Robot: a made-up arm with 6 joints.
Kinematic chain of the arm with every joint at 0, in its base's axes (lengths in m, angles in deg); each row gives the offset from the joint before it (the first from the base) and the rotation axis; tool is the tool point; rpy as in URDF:
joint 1: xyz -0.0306 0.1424 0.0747 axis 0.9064 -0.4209 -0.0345
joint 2: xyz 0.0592 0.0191 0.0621 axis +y
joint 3: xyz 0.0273 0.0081 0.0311 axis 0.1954 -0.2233 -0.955
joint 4: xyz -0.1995 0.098 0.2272 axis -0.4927 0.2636 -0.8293
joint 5: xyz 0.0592 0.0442 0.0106 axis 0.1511 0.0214 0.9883
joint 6: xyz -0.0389 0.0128 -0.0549 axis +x
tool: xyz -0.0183 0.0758 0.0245 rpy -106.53 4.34 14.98
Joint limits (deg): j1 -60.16..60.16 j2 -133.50..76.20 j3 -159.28..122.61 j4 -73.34..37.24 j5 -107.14..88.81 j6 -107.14..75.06
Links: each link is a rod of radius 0.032 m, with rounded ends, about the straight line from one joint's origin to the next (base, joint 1, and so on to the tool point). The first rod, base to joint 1, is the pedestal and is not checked.
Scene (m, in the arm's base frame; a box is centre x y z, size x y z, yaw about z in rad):
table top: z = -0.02
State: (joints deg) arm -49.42 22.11 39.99 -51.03 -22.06 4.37
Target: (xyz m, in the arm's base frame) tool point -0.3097 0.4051 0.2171
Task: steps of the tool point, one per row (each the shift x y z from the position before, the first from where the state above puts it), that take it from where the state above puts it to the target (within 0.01 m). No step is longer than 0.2 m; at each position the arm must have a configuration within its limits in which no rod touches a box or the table.
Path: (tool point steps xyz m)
1: -0.1204 -0.0054 0.0913
2: -0.1207 -0.0516 0.0598
3: -0.1038 -0.0846 0.0225
4: -0.0745 -0.1006 -0.0119

